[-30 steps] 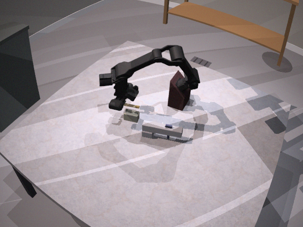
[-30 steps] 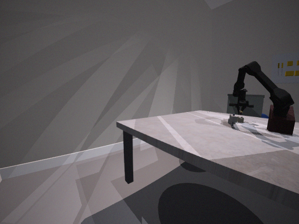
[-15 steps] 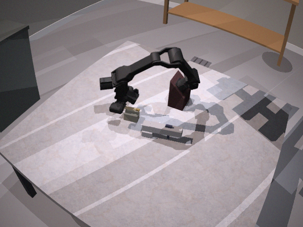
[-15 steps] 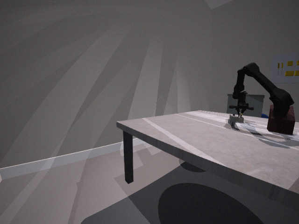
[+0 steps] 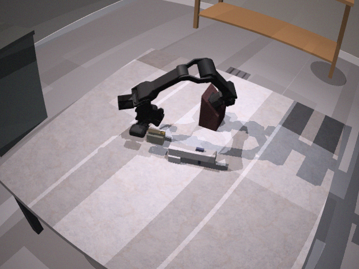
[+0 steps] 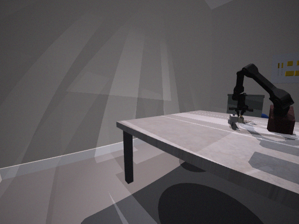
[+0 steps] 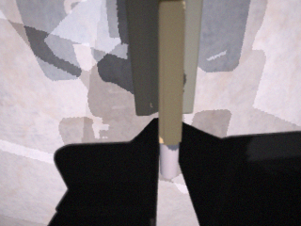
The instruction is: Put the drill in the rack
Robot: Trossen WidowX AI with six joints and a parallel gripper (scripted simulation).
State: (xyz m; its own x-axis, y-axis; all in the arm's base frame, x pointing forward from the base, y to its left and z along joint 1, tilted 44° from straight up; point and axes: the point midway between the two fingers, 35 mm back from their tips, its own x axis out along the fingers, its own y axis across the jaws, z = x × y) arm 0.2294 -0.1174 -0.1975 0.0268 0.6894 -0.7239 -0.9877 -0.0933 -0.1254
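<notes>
The drill lies 1 cm behind my gripper tip, 4 cm to the left of it and 3 cm above it. From my gripper tip the other things lie so: grey housing (4 cm ahead, 23 cm to the left, 3 cm above); then key (4 cm ahead, 26 cm to the left, 3 cm above); then rack (1 cm behind, 5 cm to the left).
</notes>
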